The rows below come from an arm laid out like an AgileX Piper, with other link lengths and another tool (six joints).
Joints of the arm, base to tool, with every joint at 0 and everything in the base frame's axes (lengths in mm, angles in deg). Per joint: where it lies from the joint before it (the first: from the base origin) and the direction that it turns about. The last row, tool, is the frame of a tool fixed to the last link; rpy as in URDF.
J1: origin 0 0 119.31 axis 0 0 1
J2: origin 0 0 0 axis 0 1 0
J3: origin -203.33 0 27.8 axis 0 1 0
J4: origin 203.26 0 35.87 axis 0.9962 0 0.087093
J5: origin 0 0 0 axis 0 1 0
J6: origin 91.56 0 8 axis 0.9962 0 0.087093
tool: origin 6.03 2 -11.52 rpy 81.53 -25.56 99.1
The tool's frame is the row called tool.
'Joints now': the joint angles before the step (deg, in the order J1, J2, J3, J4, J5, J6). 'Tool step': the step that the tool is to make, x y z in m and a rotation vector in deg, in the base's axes. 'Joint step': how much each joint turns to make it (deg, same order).
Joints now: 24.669 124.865 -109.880 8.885 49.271 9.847
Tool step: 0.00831 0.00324 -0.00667 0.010 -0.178 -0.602
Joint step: 0.000 3.262 -3.649 -0.503 0.128 0.831
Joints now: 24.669 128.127 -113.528 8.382 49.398 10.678
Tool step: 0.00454 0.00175 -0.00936 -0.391 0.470 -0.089
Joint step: 0.000 2.442 -1.748 -0.226 -0.120 0.131
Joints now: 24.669 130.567 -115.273 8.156 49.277 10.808
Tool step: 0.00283 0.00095 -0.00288 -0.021 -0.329 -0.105
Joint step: -0.001 1.066 -1.020 -0.206 -0.351 0.109
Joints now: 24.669 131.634 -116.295 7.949 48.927 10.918
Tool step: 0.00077 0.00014 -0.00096 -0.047 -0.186 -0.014
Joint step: 0.000 0.241 -0.137 -0.116 -0.256 0.000
